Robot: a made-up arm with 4 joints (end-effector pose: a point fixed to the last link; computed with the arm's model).
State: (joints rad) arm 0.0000 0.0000 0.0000 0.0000
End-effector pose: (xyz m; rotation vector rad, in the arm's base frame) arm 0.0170 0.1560 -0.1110 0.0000 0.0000 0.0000
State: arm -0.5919 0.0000 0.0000 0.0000
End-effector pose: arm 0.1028 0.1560 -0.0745 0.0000 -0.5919 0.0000
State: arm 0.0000 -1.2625 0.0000 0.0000
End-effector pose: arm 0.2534 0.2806 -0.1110 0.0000 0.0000 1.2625
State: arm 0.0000 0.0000 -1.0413 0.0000
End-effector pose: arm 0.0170 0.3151 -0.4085 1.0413 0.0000 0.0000
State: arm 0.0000 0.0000 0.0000 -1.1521
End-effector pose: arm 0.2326 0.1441 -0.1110 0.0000 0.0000 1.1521
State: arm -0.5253 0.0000 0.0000 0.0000
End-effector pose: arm 0.0944 0.1560 -0.0810 0.0000 -0.5253 0.0000
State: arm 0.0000 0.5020 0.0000 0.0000
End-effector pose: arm -0.0867 0.1995 -0.1110 0.0000 0.0000 -0.5020
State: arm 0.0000 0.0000 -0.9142 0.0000
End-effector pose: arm 0.0170 0.2802 -0.3834 0.9142 0.0000 0.0000
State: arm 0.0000 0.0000 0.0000 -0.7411
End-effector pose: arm 0.1557 0.1190 -0.1110 0.0000 0.0000 0.7411
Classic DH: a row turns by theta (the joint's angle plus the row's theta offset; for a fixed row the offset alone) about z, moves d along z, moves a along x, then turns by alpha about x. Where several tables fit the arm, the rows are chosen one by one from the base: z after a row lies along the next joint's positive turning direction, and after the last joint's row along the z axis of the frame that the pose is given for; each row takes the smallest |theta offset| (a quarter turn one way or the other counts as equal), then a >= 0, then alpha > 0; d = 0 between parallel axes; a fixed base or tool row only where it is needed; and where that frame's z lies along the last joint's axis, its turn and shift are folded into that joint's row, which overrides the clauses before.
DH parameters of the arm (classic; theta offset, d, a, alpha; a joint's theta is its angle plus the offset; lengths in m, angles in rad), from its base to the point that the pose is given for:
base (fixed): 0 0.048 0 -1.5708
joint 1: 0 0.38 0.05 -1.5708
joint 2: -1.5708 0.169 0.115 1.5708
joint 3: 0 -0.084 -0.179 -1.5708
joint 4: 0.6314 0 -0.1982 3.1416
tool (fixed): -0.9394 0.01 0 0

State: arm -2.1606 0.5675 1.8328 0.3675
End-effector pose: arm -0.1357 0.5921 0.0621 -0.3405 -1.1584 -2.1637
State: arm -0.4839 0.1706 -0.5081 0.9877
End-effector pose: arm 0.0521 0.3620 -0.1988 0.7497 -0.2076 -0.9809
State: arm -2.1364 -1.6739 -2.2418 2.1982
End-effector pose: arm 0.1700 0.3926 0.0931 -0.1147 0.0757 -0.6862
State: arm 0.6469 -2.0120 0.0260 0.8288
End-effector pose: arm 0.0474 0.3144 -0.1806 0.3775 0.5415 1.1392
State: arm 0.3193 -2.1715 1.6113 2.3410
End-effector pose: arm -0.1354 0.3515 -0.1029 0.9575 -0.9577 -0.2830
